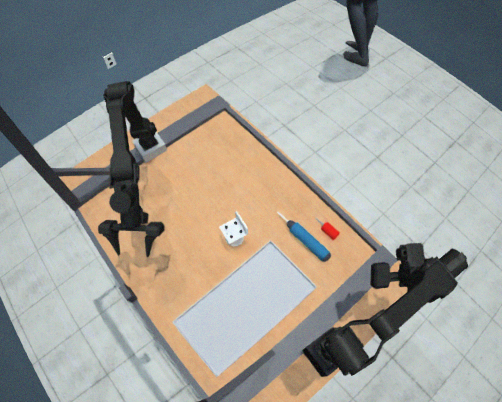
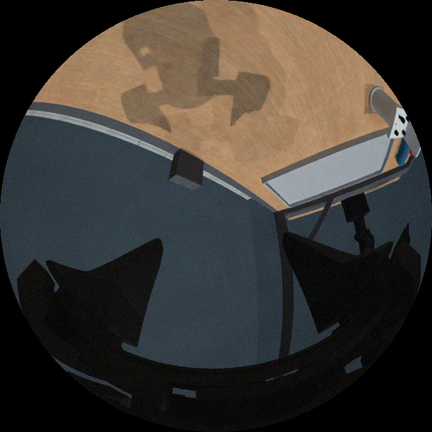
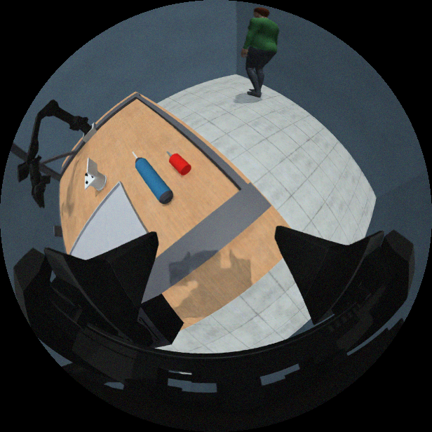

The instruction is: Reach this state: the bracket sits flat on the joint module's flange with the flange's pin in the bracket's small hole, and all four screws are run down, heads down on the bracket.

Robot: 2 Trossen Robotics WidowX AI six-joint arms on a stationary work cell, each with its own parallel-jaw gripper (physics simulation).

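Seen in the pictures: left gripper, fingertip midpoint: (image 1: 133,255); right gripper, fingertip midpoint: (image 1: 390,265); left arm's base, link origin: (image 1: 148,142).
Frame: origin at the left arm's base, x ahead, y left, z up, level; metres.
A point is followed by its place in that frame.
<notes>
The white bracket (image 1: 233,230) {x 0.518, y 0.052, z 0.023 m} (image 2: 399,124) (image 3: 89,181) rests on top of the pale cylindrical joint module (image 1: 235,243) {x 0.542, y 0.040, z -0.024 m} (image 2: 385,104) (image 3: 101,181), its upright plate on one side. Its face has four dark spots; whether they are screw heads or holes, and where the pin is, I cannot tell. A blue-handled screwdriver (image 1: 310,241) {x 0.692, y 0.238, z -0.003 m} (image 2: 402,152) (image 3: 154,180) lies on the table. My left gripper (image 1: 133,254) {x 0.448, y -0.256, z 0.122 m} (image 2: 223,242) is open and empty above the table's left part, away from the bracket. My right gripper (image 3: 217,235) is open and empty beyond the table's right side.
A smaller red-handled tool (image 1: 330,230) {x 0.702, y 0.321, z -0.010 m} (image 3: 180,164) lies beside the blue screwdriver. A light grey mat (image 1: 245,307) {x 0.734, y -0.059, z -0.039 m} (image 2: 330,167) (image 3: 107,220) lies near the joint module. Dark rails (image 1: 300,175) {x 0.467, y 0.387, z -0.023 m} border the table. A person (image 1: 362,25) (image 3: 261,40) stands on the floor beyond.
</notes>
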